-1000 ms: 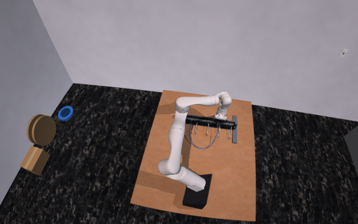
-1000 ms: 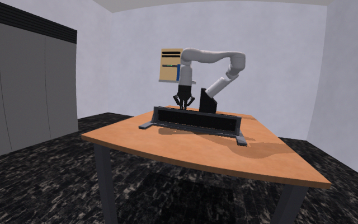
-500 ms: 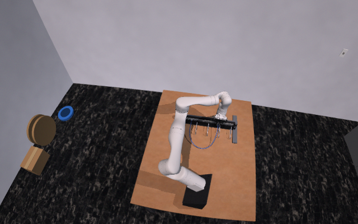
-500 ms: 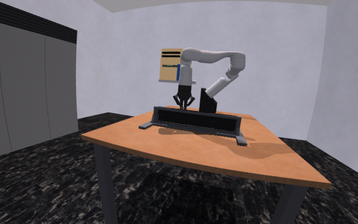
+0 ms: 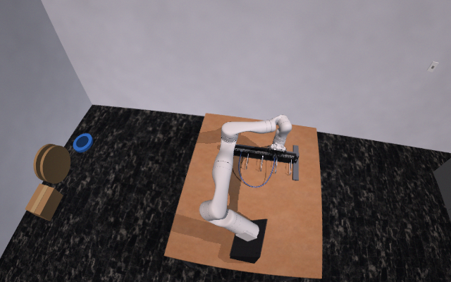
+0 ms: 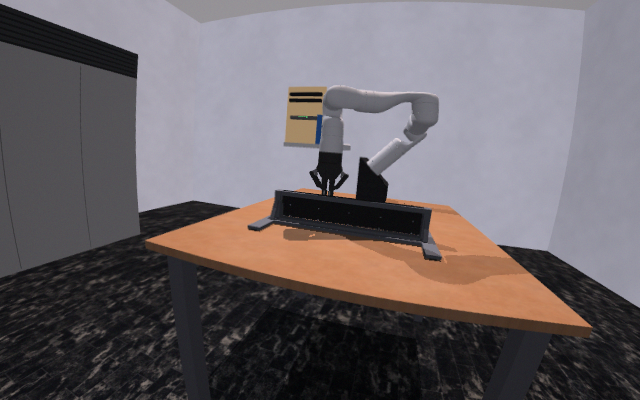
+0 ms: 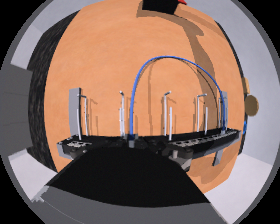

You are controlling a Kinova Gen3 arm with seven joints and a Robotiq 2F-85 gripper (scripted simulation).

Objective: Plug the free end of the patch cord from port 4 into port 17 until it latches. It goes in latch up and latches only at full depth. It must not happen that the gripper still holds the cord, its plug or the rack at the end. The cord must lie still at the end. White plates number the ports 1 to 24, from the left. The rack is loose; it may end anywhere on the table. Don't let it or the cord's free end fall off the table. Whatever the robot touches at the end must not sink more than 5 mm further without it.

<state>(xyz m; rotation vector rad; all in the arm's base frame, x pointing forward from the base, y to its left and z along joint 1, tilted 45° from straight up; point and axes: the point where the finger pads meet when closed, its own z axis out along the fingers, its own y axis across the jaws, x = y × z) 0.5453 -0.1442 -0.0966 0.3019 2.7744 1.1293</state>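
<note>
My gripper is now 10 mm short of the plug and 10 mm above it.
</note>
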